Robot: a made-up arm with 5 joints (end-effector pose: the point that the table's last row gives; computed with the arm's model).
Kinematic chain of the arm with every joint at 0, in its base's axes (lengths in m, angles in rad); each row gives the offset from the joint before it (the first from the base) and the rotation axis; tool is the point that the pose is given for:
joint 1: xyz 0 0 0.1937 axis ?
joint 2: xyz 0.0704 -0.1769 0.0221 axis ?
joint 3: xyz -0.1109 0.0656 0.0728 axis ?
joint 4: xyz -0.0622 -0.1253 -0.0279 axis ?
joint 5: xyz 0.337 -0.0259 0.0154 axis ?
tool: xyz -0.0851 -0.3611 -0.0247
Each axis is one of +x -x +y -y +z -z.
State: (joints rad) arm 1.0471 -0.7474 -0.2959 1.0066 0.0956
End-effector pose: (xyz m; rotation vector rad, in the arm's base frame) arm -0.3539 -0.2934 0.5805 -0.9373 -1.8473 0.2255
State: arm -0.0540 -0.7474 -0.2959 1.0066 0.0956
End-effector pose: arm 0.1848 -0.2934 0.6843 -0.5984 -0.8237 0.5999
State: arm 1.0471 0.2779 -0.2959 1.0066 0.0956
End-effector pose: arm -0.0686 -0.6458 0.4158 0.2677 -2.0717 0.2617
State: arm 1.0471 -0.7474 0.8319 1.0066 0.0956
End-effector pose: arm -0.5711 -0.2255 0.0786 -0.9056 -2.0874 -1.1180
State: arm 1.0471 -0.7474 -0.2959 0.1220 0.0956
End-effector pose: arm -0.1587 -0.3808 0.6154 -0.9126 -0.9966 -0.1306
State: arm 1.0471 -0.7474 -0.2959 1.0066 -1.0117
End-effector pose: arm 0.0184 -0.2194 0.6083 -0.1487 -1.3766 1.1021
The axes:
joint 1: -y
joint 2: +x
joint 3: -z
joint 4: -y
joint 5: -x

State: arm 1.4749 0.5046 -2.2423 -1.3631 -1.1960
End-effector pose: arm 0.2642 -0.0754 0.5404 -1.0020 -0.1501 0.7199
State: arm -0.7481 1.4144 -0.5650 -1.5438 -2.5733
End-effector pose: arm -0.1728 0.0460 0.4631 -1.5219 -1.5209 1.1549
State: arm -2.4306 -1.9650 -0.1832 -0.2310 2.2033
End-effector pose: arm -0.3081 0.0409 0.2388 0.5413 1.1543 -2.2624
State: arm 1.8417 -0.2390 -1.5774 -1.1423 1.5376
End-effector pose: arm 0.0692 0.2544 0.3632 -3.0987 -0.3000 -0.4139
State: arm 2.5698 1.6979 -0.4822 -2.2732 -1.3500
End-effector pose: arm 0.4929 -0.2067 0.2654 -0.2686 0.0288 0.9427
